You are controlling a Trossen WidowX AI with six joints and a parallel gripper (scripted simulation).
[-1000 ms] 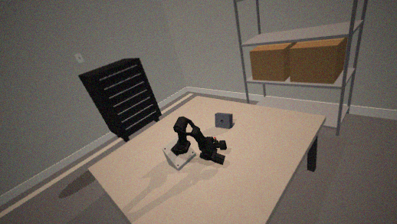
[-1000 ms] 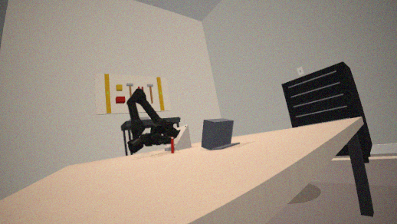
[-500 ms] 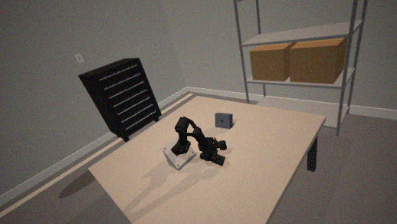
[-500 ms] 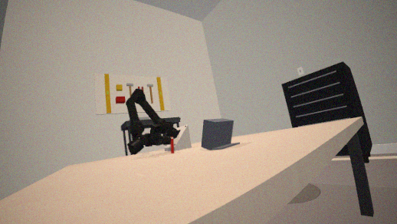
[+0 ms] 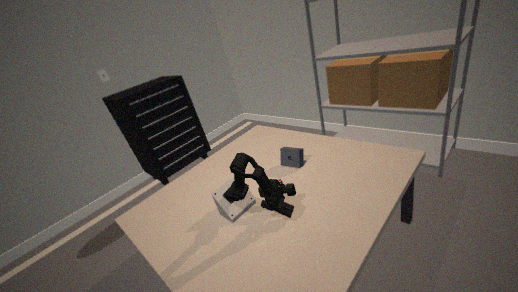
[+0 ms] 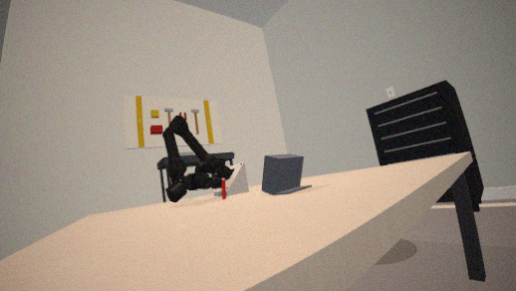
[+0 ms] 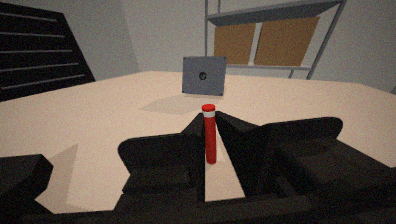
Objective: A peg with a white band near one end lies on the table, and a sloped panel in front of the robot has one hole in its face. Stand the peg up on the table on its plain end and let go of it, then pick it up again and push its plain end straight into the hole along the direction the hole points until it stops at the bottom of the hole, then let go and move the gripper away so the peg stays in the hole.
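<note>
My gripper tip is now 1 cm above the red peg. Round my gripper tip: grey sloped panel 24 cm ahead, 8 cm to the left, 1 cm below.
</note>
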